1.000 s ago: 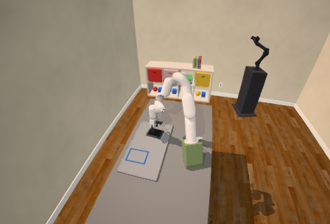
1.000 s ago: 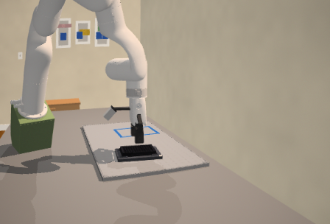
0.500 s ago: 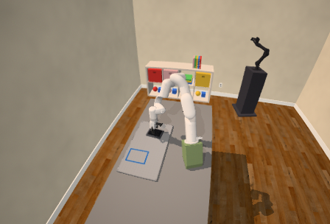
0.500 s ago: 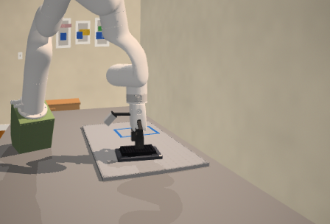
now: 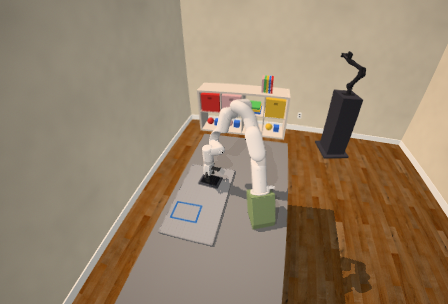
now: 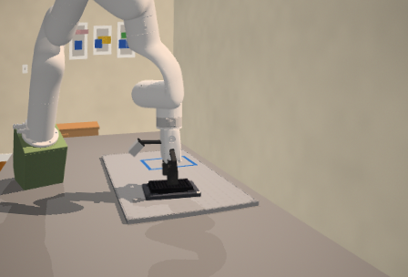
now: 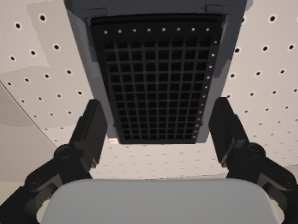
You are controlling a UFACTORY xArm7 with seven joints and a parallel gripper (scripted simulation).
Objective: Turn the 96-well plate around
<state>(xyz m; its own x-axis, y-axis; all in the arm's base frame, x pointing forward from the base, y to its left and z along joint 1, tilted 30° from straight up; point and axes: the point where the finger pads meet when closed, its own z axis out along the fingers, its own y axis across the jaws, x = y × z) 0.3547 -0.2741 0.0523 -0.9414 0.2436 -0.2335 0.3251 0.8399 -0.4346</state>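
My hand is 30 mm above the black 96-well plate. The rest, counted from my hand: dark plate nest N1 (40 mm below).
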